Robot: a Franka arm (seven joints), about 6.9 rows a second.
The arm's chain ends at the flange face. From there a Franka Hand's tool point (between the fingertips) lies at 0.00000 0.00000 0.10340 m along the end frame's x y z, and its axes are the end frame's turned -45 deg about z.
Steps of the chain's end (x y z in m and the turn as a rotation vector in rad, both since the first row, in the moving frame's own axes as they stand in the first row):
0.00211, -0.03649, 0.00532, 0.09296, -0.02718, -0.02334
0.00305, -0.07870, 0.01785, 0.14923, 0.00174, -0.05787
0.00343, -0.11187, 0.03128, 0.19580, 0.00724, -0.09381
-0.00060, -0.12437, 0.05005, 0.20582, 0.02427, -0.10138
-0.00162, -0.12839, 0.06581, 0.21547, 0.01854, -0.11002
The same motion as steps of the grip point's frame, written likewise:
0.03199, -0.03314, 0.00484, 0.08495, 0.04651, -0.02334
0.06849, -0.06455, 0.01670, 0.10429, 0.10675, -0.05787
0.09561, -0.09105, 0.02930, 0.13333, 0.14357, -0.09381
0.10352, -0.10237, 0.04784, 0.12838, 0.16270, -0.10138
0.10579, -0.10713, 0.06340, 0.13925, 0.16547, -0.11002

